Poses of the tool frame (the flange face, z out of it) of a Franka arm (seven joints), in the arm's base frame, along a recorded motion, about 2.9 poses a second.
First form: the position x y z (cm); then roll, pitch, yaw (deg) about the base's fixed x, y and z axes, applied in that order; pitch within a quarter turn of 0, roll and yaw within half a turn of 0.
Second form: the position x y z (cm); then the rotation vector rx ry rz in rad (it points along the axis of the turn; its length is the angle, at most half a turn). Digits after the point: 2 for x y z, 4 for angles.
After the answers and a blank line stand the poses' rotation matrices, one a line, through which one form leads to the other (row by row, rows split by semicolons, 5 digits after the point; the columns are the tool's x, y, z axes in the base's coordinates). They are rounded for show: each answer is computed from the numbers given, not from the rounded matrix.
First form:
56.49, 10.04, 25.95, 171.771, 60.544, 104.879
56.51, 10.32, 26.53, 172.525, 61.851, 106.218
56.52, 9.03, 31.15, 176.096, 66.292, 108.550
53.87, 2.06, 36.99, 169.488, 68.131, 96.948
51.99, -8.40, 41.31, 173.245, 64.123, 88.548
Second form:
56.49, 10.04, 25.95, 1.2351, 1.7537, -0.6403
56.51, 10.32, 26.53, 1.2077, 1.7474, -0.6524
56.52, 9.03, 31.15, 1.1653, 1.6987, -0.7283
53.87, 2.06, 36.99, 1.2472, 1.5983, -0.7677
51.99, -8.40, 41.31, 1.4733, 1.5466, -0.8694

-0.12627 0.92452 0.35961; 0.47527 0.37458 -0.79612; -0.87073 0.07038 -0.48669
-0.13176 0.92001 0.36908; 0.45299 0.38706 -0.80311; -0.88172 0.06137 -0.46776
-0.12791 0.92601 0.35516; 0.38119 0.37649 -0.84436; -0.91561 0.02738 -0.40114
-0.04506 0.95551 0.29148; 0.36975 0.28701 -0.88369; -0.92804 0.06796 -0.36623
0.01106 0.99542 0.09495; 0.43630 0.08063 -0.89618; -0.89973 0.05134 -0.43341

